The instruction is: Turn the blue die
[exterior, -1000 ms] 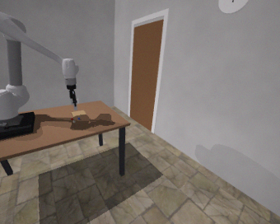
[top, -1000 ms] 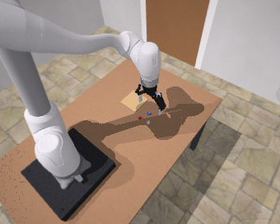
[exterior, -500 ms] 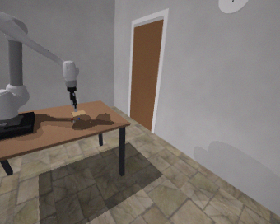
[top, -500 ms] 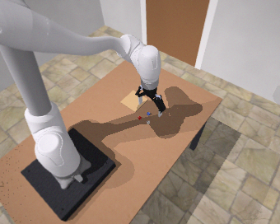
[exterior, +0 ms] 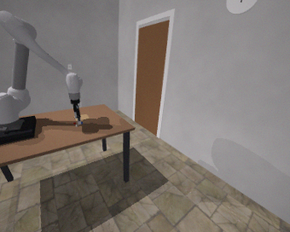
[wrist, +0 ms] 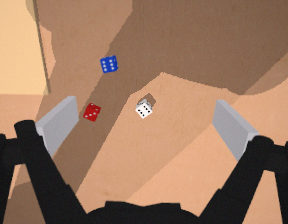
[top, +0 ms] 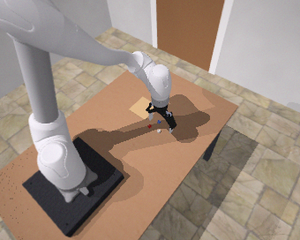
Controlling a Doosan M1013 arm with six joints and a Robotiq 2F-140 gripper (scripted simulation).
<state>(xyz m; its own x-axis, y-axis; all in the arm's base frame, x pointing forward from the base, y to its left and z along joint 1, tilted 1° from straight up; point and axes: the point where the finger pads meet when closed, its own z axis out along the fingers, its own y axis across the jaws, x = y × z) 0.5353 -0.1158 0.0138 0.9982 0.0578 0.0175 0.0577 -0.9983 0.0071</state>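
Now: the white die 5 cm below my hand and 2 cm behind it. From my hand the other things lie so: blue die 5 cm to the left, 5 cm below, 4 cm ahead; then red die 7 cm to the left, 5 cm below, 3 cm behind; then tan mat 20 cm to the left, 6 cm below, 6 cm ahead.
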